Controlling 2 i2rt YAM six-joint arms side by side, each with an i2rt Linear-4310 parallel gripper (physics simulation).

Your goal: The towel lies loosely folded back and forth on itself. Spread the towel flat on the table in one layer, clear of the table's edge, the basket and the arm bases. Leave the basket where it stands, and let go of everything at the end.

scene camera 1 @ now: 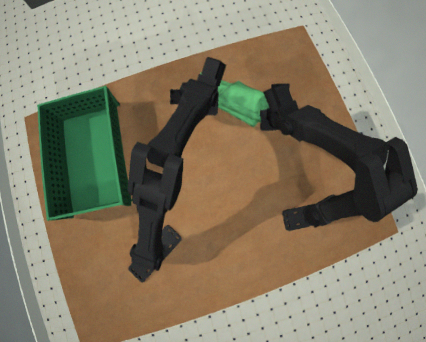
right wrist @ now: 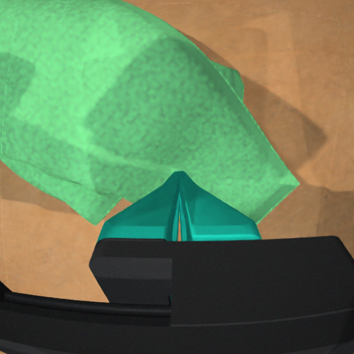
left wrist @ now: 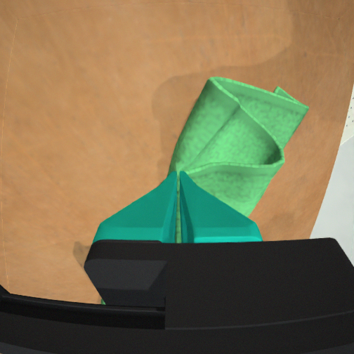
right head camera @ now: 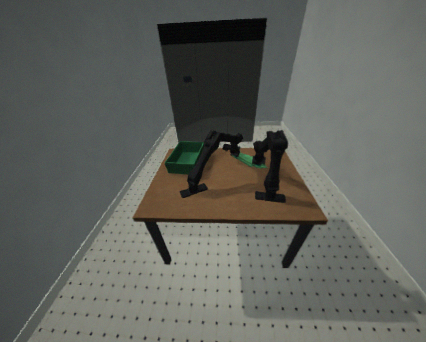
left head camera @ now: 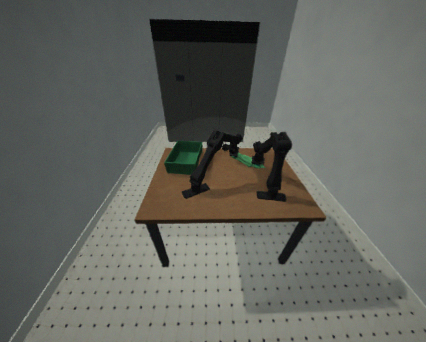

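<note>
The green towel (left head camera: 244,159) (right head camera: 245,159) (scene camera 1: 240,100) (left wrist: 220,125) (right wrist: 150,100) lies bunched in overlapping folds between my two grippers near the table's far side. My left gripper (left head camera: 233,154) (right head camera: 235,153) (left wrist: 177,179) is shut on a towel fold at its left end; some green shows between the fingers in the left wrist view. My right gripper (left head camera: 258,163) (right head camera: 258,162) (right wrist: 178,178) is shut on the towel close to its right end, a corner showing beside the fingers. Both grippers are low over the table. In scene camera 1 the arms hide both pairs of fingertips and the towel's ends.
The green basket (left head camera: 179,167) (right head camera: 179,167) (scene camera 1: 120,150) stands at the table's left, beside my left arm. The left arm base (left head camera: 195,191) (scene camera 1: 172,237) and right arm base (left head camera: 271,196) (scene camera 1: 295,219) are nearer the front. The table's far edge runs behind the towel.
</note>
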